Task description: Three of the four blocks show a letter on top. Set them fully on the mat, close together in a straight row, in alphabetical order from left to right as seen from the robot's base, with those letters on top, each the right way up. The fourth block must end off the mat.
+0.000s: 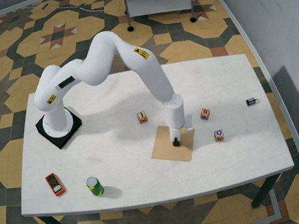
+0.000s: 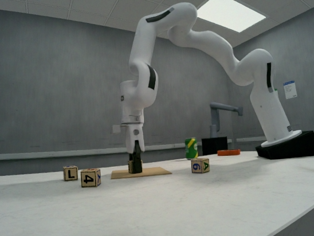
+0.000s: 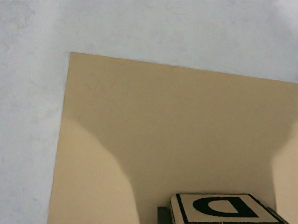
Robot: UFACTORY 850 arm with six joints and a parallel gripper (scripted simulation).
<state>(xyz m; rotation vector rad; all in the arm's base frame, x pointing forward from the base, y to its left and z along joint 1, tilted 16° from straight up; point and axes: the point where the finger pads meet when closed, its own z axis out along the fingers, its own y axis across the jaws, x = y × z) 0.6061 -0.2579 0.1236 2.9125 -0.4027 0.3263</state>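
Now: hand 2 cm past the tan mat and 2 cm above it. From my hand the other things lie so: Q block: 22 cm ahead, 5 cm to the right; green can: 46 cm behind, 16 cm to the right, 4 cm above; J block: 20 cm to the left, 13 cm behind.
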